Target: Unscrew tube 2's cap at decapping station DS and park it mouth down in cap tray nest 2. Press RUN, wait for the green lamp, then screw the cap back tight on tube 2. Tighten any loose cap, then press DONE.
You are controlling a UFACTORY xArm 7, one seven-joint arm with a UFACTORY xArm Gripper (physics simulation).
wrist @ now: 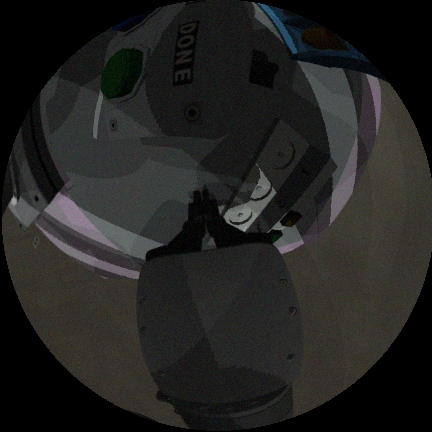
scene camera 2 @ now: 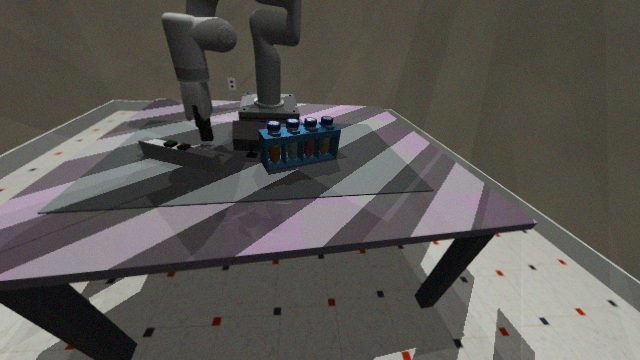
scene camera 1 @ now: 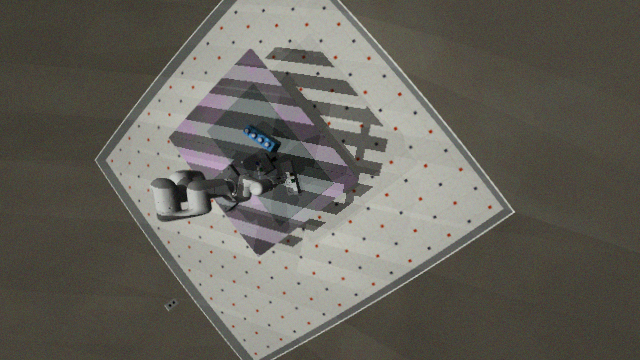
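My gripper is shut and empty. It points down just behind the pale cap tray, low over the mat. Round nests show on the tray, with no cap in the ones visible. A green lamp and an amber lamp sit on it; both look dark. The blue rack holds several upright tubes with blue-rimmed caps; their numbers are unreadable. The green DONE button and part of the blue button show in the wrist view.
The grey control box stands behind the tray. A small black fixture projects from its side, near the rack. The arm base is behind. Striped shadows cross the table.
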